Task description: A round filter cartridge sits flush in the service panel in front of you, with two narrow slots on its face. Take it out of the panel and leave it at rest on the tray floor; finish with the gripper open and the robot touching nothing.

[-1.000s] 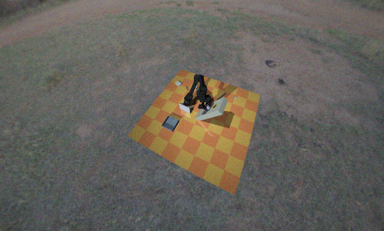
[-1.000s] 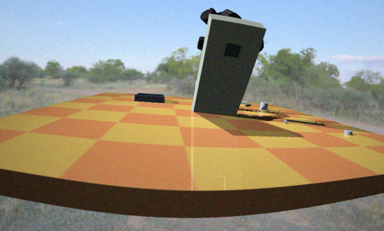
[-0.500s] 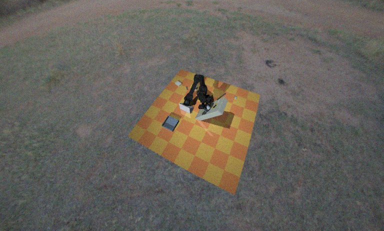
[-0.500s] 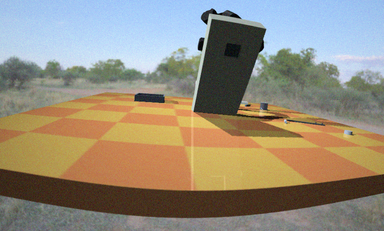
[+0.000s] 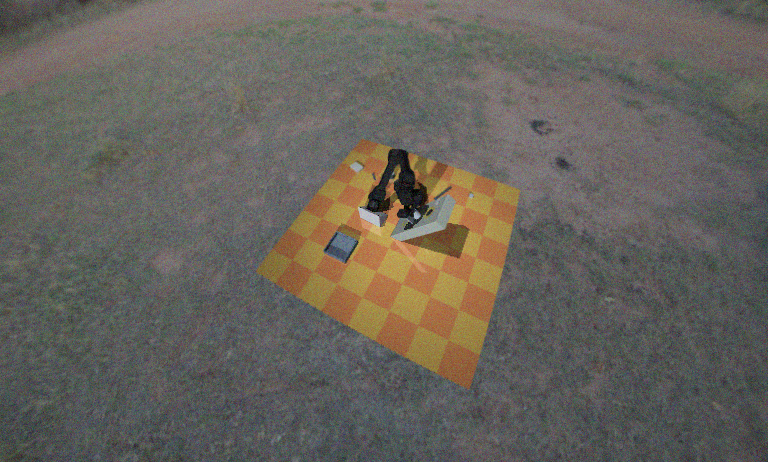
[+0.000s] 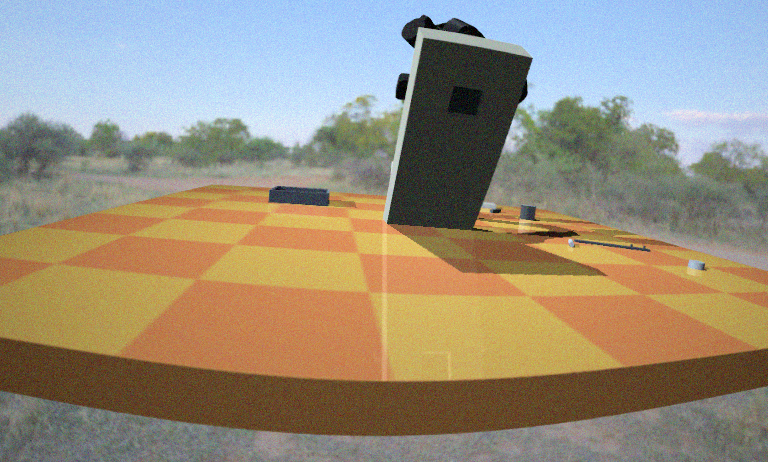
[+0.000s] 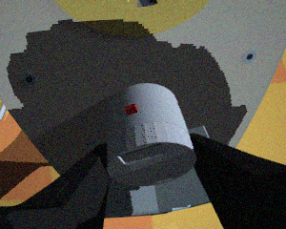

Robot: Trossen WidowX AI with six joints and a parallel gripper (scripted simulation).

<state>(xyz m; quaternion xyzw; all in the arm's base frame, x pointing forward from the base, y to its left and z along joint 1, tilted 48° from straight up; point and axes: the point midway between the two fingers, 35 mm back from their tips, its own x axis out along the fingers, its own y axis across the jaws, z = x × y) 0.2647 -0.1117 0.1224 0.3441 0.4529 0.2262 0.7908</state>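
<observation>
The grey service panel lies 40 mm ahead of my gripper tip and 20 mm below it. Round my gripper tip: round filter cartridge right at my gripper tip; pale box 610 mm behind, 300 mm to the left, 200 mm below; tray 330 mm behind, 300 mm to the right, 190 mm below.
</observation>
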